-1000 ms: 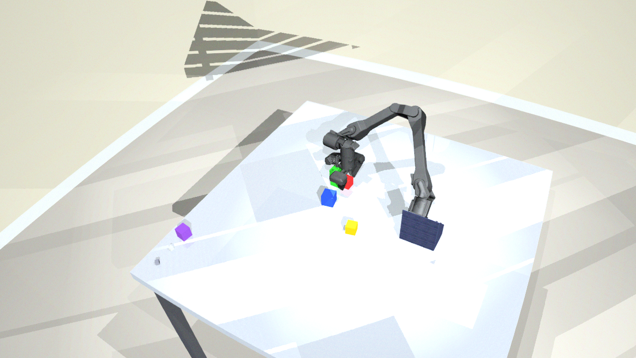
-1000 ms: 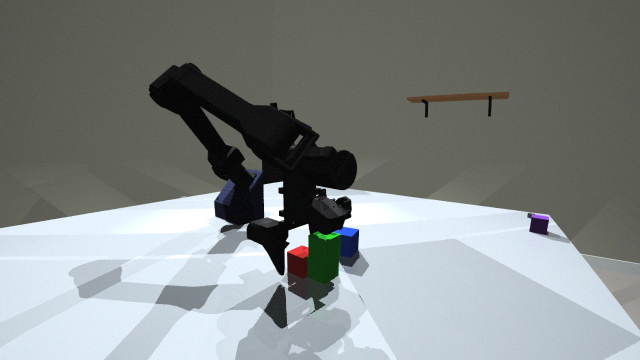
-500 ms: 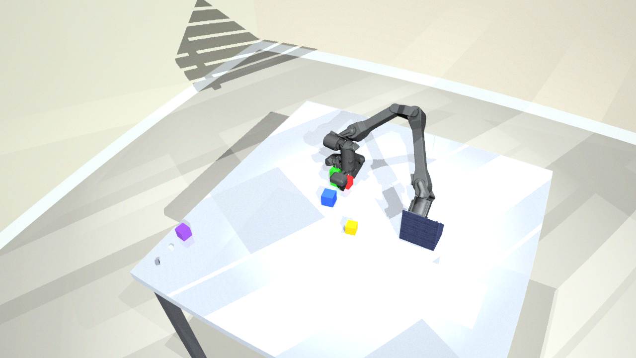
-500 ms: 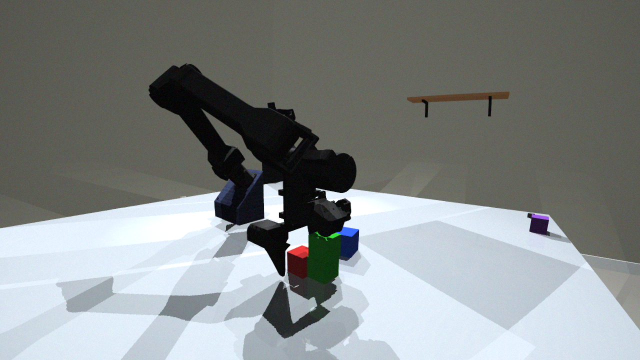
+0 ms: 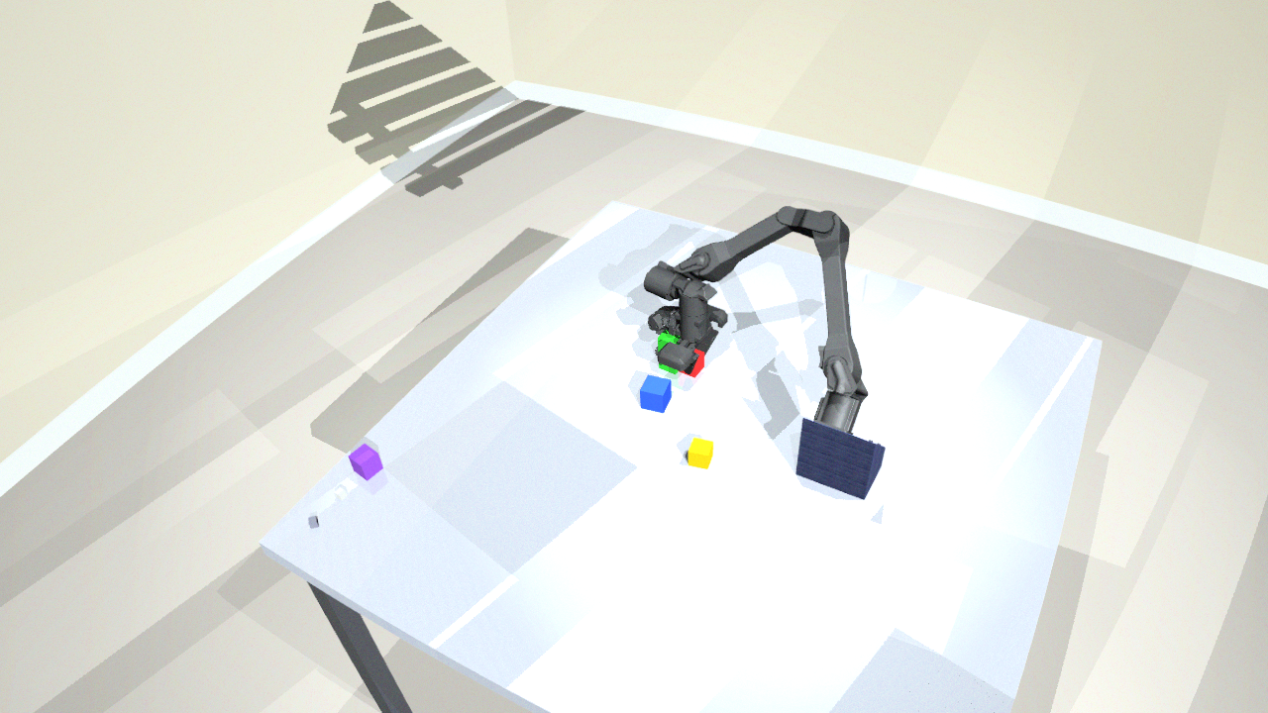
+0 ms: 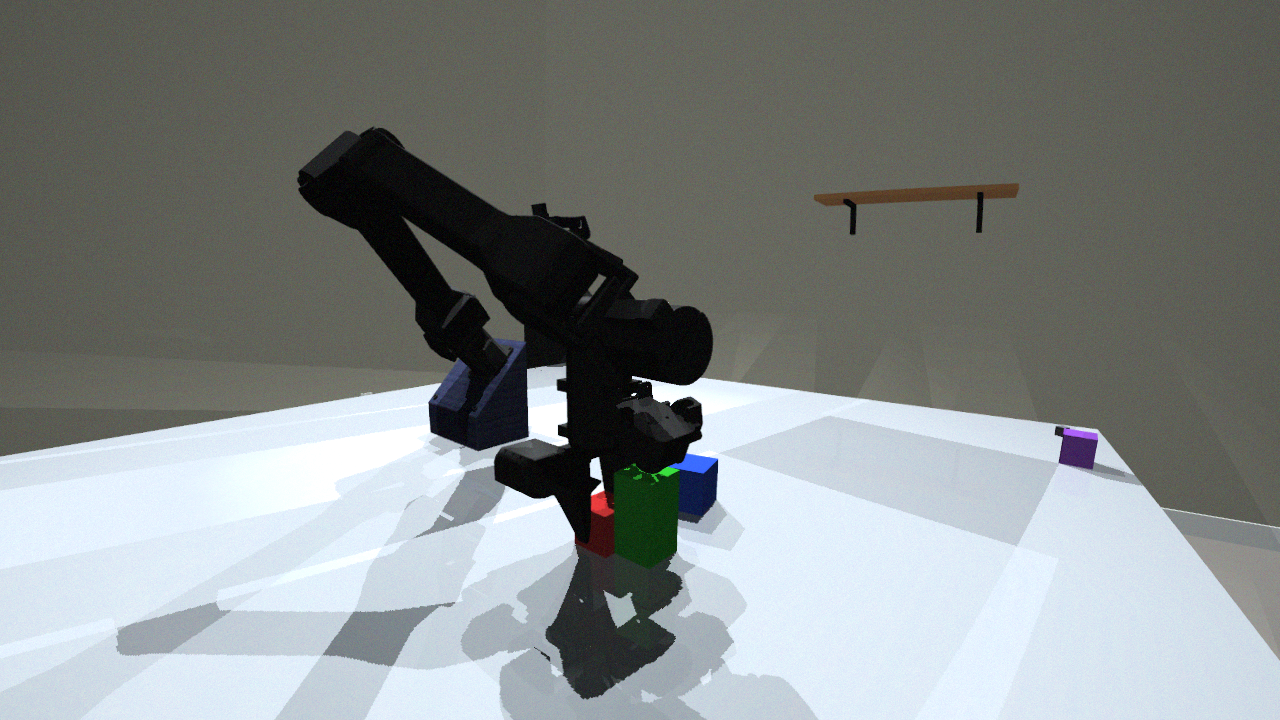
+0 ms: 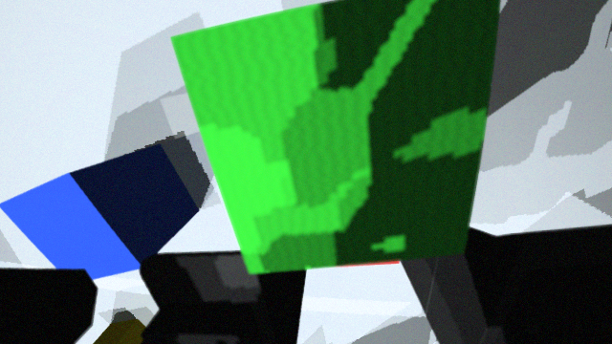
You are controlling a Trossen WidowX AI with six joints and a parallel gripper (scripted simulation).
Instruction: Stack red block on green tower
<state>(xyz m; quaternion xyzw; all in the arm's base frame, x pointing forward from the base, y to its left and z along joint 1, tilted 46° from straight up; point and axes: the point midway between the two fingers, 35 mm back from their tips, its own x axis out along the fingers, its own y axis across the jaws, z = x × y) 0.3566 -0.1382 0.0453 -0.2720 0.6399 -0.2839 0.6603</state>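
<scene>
The green block is 50 mm ahead of my gripper tip, 10 mm to the left of it and 50 mm above it. The rest, counted from my gripper tip: blue block: 20 mm ahead, 120 mm to the left, 20 mm above; yellow block: 130 mm behind, 210 mm to the left, 10 mm above; red block: 10 mm ahead, 10 mm above.
</scene>
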